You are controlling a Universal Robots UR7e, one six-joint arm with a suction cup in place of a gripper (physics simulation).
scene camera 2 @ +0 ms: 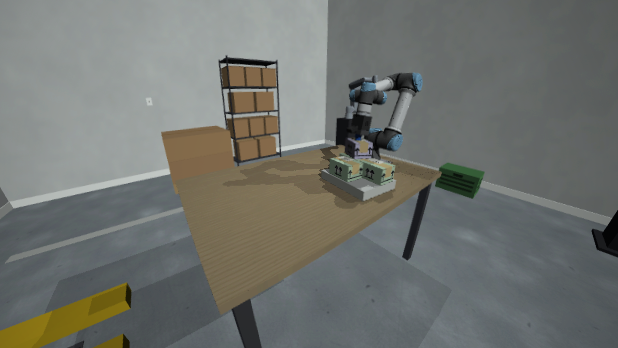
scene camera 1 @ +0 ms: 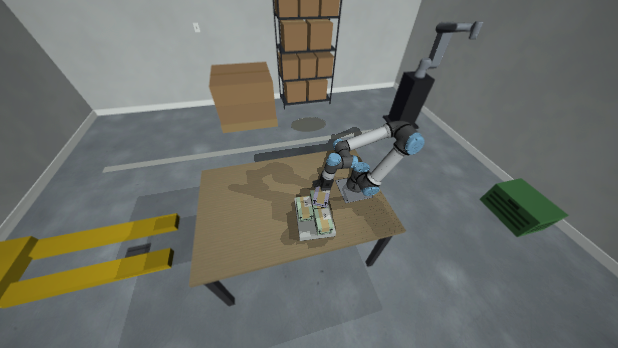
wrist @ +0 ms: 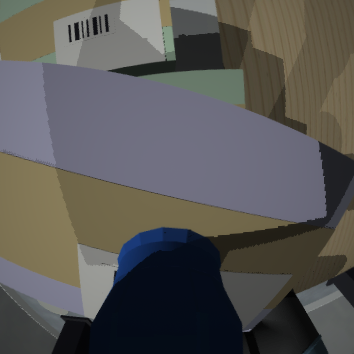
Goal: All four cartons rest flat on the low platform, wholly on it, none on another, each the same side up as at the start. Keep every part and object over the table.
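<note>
A lilac carton (scene camera 1: 320, 198) (scene camera 2: 359, 148) (wrist: 175, 135) with a tan tape band hangs upright under my suction cup (scene camera 1: 324, 189) (scene camera 2: 358, 138) (wrist: 169, 242), which is attached to its top. It is over the back part of the low grey platform (scene camera 1: 307, 230) (scene camera 2: 361, 185). A green carton (scene camera 1: 304, 209) (scene camera 2: 342, 169) and another green carton (scene camera 1: 324, 222) (scene camera 2: 378, 171) (wrist: 30, 30) stand upright on the platform, left and front right in scene camera 1. A third green carton behind them is almost wholly hidden by the lilac one. Whether these two touch cannot be told.
The platform stands on the wooden table (scene camera 1: 240, 220) (scene camera 2: 250, 225) near its front edge. My arm's base plate (scene camera 1: 354, 192) is just right of the cartons. A large brown box (scene camera 1: 243, 97) (scene camera 2: 197, 150), a shelf rack, a green crate (scene camera 1: 522, 206) (scene camera 2: 460, 180) and yellow forks are off the table.
</note>
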